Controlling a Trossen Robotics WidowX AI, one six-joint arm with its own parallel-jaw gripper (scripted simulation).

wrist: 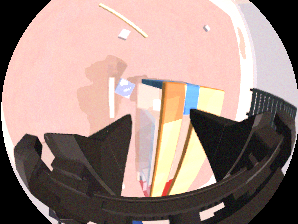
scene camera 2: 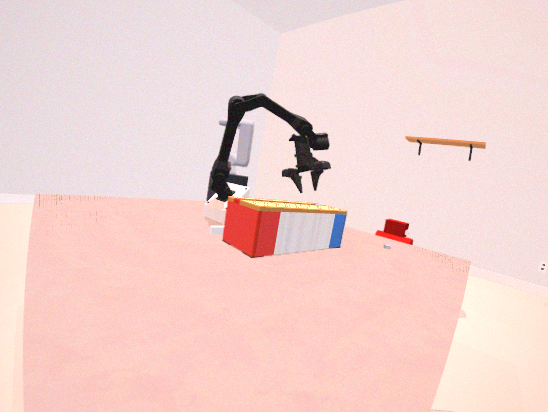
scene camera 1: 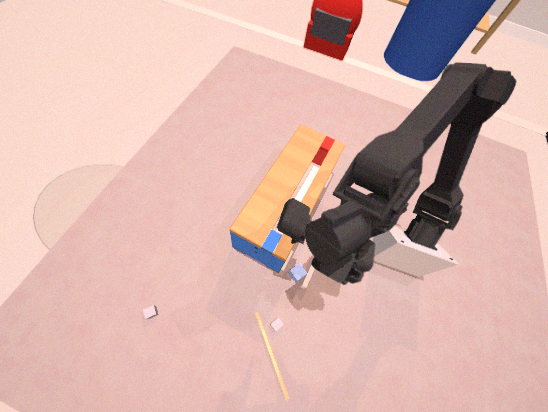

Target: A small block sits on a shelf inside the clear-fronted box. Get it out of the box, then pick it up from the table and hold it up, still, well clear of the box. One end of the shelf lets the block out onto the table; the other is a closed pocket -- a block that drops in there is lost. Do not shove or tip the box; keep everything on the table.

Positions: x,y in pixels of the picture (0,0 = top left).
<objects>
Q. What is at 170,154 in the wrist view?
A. A box.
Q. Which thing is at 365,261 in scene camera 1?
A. My gripper.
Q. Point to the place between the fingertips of my gripper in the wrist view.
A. At 161,115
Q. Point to a box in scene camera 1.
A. At 304,167
</objects>
